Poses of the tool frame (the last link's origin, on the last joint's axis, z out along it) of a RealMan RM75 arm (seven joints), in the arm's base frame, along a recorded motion.
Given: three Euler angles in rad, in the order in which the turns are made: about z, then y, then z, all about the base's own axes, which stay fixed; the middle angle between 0 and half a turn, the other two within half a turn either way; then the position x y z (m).
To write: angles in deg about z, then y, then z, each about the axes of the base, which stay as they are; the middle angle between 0 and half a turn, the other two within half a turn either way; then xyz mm. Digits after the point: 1 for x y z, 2 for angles.
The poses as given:
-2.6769, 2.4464, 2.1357, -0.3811, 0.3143, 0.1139
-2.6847, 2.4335, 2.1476, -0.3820, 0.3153, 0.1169
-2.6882, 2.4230, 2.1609, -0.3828, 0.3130, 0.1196
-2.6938, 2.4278, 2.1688, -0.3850, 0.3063, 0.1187
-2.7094, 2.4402, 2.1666, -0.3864, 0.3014, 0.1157
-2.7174, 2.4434, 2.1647, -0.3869, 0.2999, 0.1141
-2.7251, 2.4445, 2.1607, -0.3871, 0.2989, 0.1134
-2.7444, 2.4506, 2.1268, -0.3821, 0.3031, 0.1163
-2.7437, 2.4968, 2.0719, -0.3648, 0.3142, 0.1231
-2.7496, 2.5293, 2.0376, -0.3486, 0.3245, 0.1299
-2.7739, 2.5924, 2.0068, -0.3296, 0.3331, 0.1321
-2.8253, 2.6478, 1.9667, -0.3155, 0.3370, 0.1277
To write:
-153.38, 140.17, 122.37, -381.1, 314.3, 113.9
-153.82, 139.43, 123.05, -382.0, 315.3, 116.9
-154.02, 138.83, 123.81, -382.8, 313.0, 119.6
-154.34, 139.10, 124.26, -385.0, 306.3, 118.7
-155.24, 139.81, 124.14, -386.4, 301.4, 115.7
-155.70, 140.00, 124.03, -386.9, 299.9, 114.1
-156.14, 140.06, 123.80, -387.1, 298.9, 113.4
-157.24, 140.41, 121.86, -382.1, 303.1, 116.3
-157.20, 143.06, 118.71, -364.8, 314.2, 123.1
-157.54, 144.92, 116.75, -348.6, 324.5, 129.9
-158.93, 148.53, 114.98, -329.6, 333.1, 132.1
-161.88, 151.71, 112.68, -315.5, 337.0, 127.7

